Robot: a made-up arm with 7 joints.
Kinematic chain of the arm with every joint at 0, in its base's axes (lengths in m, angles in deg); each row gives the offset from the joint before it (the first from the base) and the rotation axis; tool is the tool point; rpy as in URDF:
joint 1: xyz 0 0 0.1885 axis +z
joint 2: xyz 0 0 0 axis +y
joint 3: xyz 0 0 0.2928 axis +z
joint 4: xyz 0.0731 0 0 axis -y
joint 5: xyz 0.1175 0 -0.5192 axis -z
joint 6: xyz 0 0 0 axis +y
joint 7: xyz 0.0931 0 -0.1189 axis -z
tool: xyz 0 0 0 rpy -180 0 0
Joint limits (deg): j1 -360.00..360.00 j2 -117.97..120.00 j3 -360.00..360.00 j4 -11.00..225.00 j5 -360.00..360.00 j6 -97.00..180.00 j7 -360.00..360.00
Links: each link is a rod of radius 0.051 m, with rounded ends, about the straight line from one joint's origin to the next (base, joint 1, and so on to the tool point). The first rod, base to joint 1, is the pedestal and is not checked.
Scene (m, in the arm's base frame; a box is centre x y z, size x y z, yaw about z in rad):
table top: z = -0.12
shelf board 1: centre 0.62 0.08 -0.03 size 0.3 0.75 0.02 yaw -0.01
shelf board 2: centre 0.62 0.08 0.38 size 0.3 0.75 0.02 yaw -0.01
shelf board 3: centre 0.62 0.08 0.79 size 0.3 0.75 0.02 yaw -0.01
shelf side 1: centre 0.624 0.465 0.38 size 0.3 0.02 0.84 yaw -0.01
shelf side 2: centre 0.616 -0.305 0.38 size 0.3 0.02 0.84 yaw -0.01
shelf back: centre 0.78 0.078 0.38 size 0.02 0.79 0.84 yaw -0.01
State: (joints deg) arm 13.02 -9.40 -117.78 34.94 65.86 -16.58 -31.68
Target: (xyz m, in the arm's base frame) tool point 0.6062 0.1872 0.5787
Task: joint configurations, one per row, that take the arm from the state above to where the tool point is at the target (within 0.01 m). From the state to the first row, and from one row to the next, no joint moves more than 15 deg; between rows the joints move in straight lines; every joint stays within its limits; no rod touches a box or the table.
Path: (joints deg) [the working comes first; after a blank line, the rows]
Joints at the target: 69.58 -22.65 -36.98 65.59 53.87 -14.16 -31.68
Straight joint move there: touches shelf board 2, shelf side 2.

1: 16.78 -20.91 -106.61 30.42 54.48 -29.98 -21.82
2: 20.55 -32.41 -95.43 25.90 43.10 -43.39 -11.96
3: 24.31 -43.92 -84.26 21.38 31.72 -56.79 -2.11
4: 28.08 -55.42 -73.08 16.86 20.34 -70.19 7.75
5: 31.84 -66.93 -61.91 12.34 8.96 -83.60 17.61
6: 35.60 -78.43 -50.73 7.82 -2.43 -97.00 27.47
7: 42.29 -75.12 -42.73 12.67 11.02 -86.06 15.64
8: 48.98 -71.80 -34.74 17.52 24.47 -75.12 3.81
9: 55.67 -68.48 -26.74 22.37 37.92 -64.18 -8.02
10: 62.36 -65.17 -18.74 27.23 51.37 -53.24 -19.85
11: 69.05 -61.85 -10.74 32.08 64.82 -42.31 -31.68
12: 69.22 -48.78 -19.49 43.25 61.17 -32.92 -31.68
13: 69.40 -35.72 -28.24 54.42 57.52 -23.54 -31.68
14: 69.58 -22.65 -36.98 65.59 53.87 -14.16 -31.68

